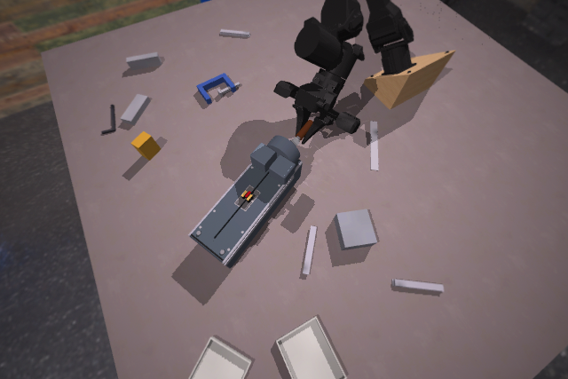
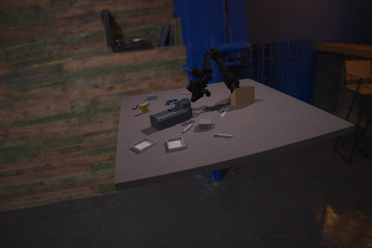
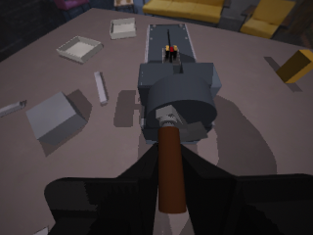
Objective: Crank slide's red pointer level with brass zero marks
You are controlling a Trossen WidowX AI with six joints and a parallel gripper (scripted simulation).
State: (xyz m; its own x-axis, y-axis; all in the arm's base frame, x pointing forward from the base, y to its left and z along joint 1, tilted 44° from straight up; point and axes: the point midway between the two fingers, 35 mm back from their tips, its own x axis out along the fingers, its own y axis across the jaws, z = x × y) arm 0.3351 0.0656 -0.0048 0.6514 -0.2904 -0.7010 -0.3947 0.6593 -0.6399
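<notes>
Now: gripper tip 2 cm past the brown crank handle, 1 cm to the left of it and 2 cm below it. The rest, counted from my gripper tip: grey block 1 cm behind, 21 cm to the left, 7 cm below; then blue clamp 6 cm ahead, 32 cm to the right, 8 cm below; then red pointer 15 cm ahead, 5 cm to the left, 1 cm below.
</notes>
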